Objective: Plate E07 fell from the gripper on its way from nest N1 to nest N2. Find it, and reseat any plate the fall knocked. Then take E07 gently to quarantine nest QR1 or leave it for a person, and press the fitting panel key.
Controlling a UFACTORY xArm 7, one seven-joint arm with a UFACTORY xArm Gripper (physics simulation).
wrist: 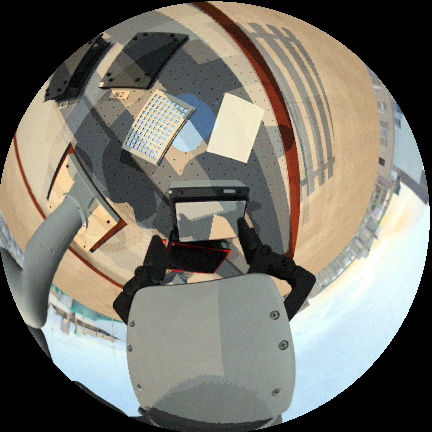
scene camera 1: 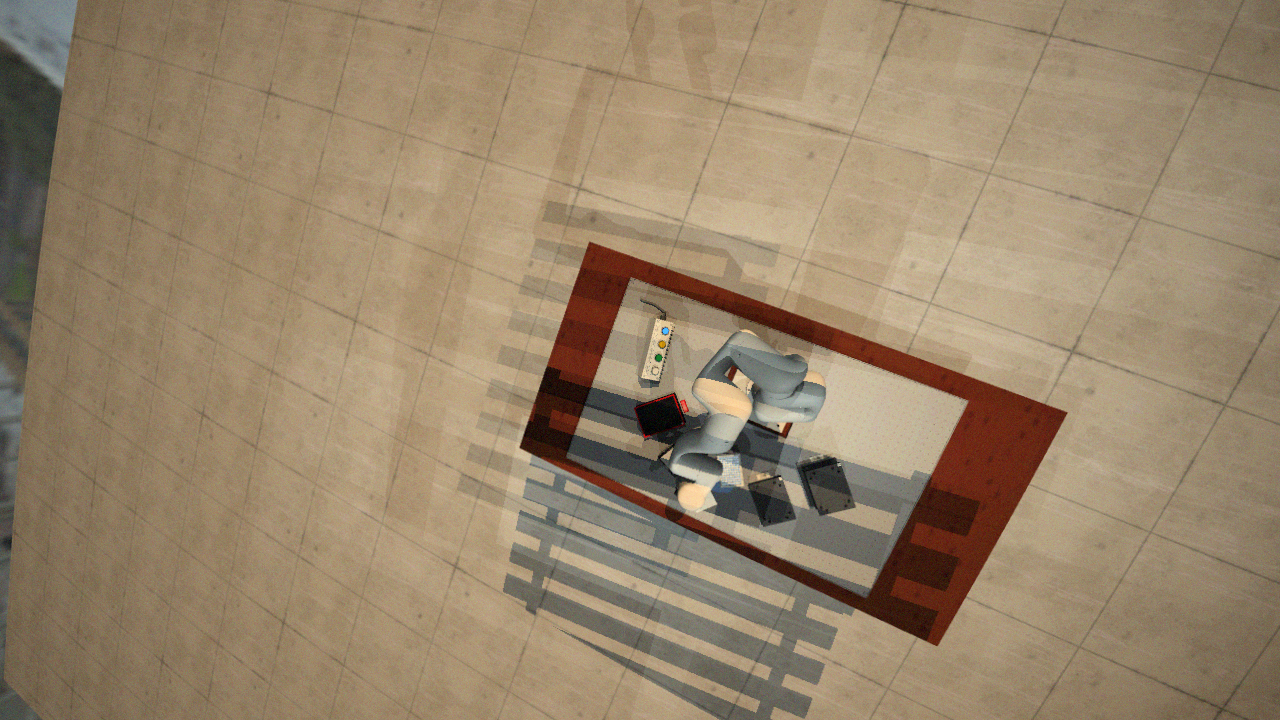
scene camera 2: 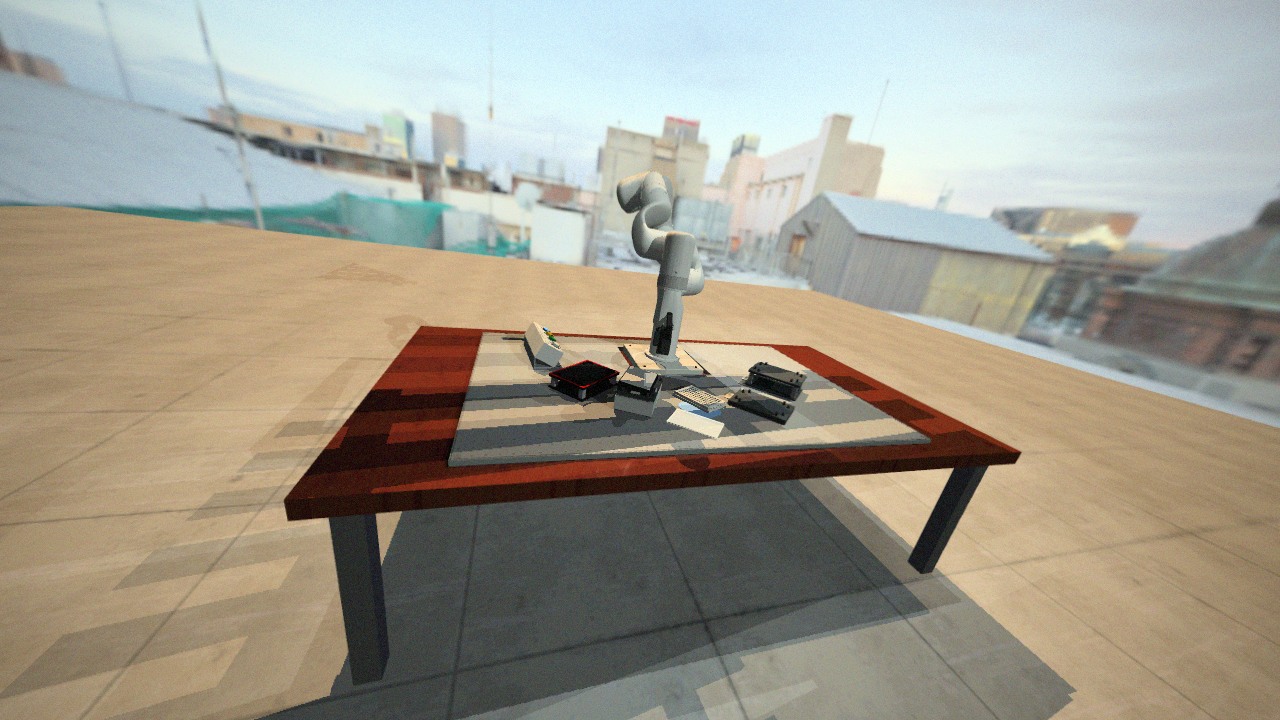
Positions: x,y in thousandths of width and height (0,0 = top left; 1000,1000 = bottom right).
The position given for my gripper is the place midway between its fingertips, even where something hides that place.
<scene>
My gripper (scene camera 2: 516,487) is open and holds nothing. Also in view: a white card (scene camera 2: 536,584).
The white card also shows in the wrist view (wrist: 550,281). My gripper is seen too in the wrist view (wrist: 459,547).
</scene>
